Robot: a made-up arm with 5 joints.
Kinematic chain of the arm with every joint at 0, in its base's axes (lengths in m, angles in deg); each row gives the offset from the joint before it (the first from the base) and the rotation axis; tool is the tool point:
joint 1: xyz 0 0 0.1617 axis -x
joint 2: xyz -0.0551 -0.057 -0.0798 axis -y
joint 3: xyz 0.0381 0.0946 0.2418 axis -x
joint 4: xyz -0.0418 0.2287 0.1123 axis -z
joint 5: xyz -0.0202 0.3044 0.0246 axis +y
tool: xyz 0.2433 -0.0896 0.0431
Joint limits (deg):
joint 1: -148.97..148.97
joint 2: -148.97..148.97
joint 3: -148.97..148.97
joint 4: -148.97..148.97
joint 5: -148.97..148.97
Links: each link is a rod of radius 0.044 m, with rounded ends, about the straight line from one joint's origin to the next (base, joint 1, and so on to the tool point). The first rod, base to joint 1, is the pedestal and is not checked.
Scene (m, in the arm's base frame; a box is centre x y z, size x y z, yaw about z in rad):
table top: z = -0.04
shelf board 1: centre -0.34 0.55 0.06 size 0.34 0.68 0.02 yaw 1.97
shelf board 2: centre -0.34 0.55 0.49 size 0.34 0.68 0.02 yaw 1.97
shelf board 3: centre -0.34 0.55 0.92 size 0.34 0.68 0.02 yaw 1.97
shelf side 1: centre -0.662 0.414 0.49 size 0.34 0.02 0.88 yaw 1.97
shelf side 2: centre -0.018 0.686 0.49 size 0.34 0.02 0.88 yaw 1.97
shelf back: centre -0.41 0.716 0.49 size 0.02 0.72 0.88 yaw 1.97
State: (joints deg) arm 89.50 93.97 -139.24 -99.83 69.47
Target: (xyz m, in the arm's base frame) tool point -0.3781 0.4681 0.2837
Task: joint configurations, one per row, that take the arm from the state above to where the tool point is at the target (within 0.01 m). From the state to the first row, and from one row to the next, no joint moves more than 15 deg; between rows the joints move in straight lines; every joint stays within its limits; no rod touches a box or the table.
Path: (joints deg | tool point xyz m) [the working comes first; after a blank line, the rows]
Joints at the target: 101.32 15.86 -133.81 -72.96 61.65
Straight joint move there: touches shelf side 1.

1: 92.56 81.21 -141.67 -108.65 64.45 | -0.5513 -0.2463 0.3129
2: 95.63 68.45 -144.11 -117.47 59.44 | -0.5521 -0.1478 0.3157
3: 98.69 55.68 -146.54 -126.29 54.42 | -0.5351 -0.0574 0.3045
4: 101.75 42.92 -148.97 -135.11 49.40 | -0.5029 0.0207 0.2811
5: 101.67 37.51 -145.94 -122.68 51.85 | -0.5185 0.1051 0.2978
6: 101.58 32.10 -142.91 -110.25 54.30 | -0.5151 0.1982 0.3063
7: 101.49 26.68 -139.87 -97.82 56.75 | -0.4905 0.2940 0.3063
8: 101.41 21.27 -136.84 -85.39 59.20 | -0.4444 0.3860 0.2985
9: 101.32 15.86 -133.81 -72.96 61.65 | -0.3781 0.4681 0.2837

